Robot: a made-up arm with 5 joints.
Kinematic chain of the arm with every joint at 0, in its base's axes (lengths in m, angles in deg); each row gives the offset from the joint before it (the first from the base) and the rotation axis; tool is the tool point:
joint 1: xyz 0 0 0.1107 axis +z
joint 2: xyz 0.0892 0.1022 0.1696 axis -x
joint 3: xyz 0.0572 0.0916 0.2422 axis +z
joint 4: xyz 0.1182 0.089 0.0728 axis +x
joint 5: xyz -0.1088 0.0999 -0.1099 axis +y
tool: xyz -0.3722 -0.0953 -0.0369
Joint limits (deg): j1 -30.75..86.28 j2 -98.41..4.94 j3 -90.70..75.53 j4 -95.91..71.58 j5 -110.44..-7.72
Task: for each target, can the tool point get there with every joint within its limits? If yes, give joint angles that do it. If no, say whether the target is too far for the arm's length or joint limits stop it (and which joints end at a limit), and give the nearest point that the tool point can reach.
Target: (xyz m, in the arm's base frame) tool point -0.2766 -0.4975 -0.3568
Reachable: no: joint limits stop it (at a limit: joint 1, joint 4) | nearest point -0.0582 -0.2394 -0.0402 | short by 0.463 m
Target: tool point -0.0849 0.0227 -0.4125
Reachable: no: joint limits stop it (at a limit: joint 1, joint 2) | nearest point -0.0338 -0.1183 -0.0413 | short by 0.400 m
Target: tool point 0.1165 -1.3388 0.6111
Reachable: no: too far | nearest point 0.3177 -0.5094 0.3977 | short by 0.880 m
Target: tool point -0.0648 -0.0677 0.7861
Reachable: yes | joints 16.36 -89.29 -11.25 58.63 -27.51
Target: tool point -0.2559 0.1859 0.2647
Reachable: yes | joints 35.36 -22.77 16.62 8.14 -47.86
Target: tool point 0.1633 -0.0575 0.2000
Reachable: yes | joints -8.57 -18.15 57.47 -35.17 -51.48
